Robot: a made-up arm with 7 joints.
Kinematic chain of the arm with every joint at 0, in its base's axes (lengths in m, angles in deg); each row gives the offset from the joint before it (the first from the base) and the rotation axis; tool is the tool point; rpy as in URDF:
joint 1: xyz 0 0 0.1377 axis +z
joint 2: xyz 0 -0.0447 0.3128 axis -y
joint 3: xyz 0 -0.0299 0.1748 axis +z
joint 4: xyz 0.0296 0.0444 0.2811 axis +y
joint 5: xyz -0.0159 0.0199 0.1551 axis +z
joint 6: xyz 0 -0.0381 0.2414 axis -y
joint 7: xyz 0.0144 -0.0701 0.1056 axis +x
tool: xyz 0 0 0 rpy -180 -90 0
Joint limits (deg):
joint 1: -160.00..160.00
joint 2: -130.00..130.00
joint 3: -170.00..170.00
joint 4: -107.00..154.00
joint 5: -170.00..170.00
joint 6: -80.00..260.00
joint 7: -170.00..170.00
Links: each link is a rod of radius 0.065 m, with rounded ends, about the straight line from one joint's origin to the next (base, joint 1, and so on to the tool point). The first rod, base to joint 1, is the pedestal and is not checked.
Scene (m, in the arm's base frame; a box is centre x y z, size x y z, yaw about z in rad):
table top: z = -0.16
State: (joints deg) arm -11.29 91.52 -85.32 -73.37 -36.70 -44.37 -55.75
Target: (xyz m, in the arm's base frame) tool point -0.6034 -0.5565 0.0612
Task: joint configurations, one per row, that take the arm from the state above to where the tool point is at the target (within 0.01 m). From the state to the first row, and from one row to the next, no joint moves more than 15 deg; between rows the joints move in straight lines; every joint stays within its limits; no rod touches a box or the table.
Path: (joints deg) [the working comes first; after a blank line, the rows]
Joints at the target: 43.92 109.62 -75.66 -19.27 -22.68 -39.02 -55.75
Straight joint move there: clear.

1: 2.51 96.04 -82.91 -59.84 -33.19 -43.03 -55.75
2: 16.32 100.57 -80.49 -46.32 -29.69 -41.69 -55.75
3: 30.12 105.09 -78.08 -32.79 -26.18 -40.35 -55.75
4: 43.92 109.62 -75.66 -19.27 -22.68 -39.02 -55.75

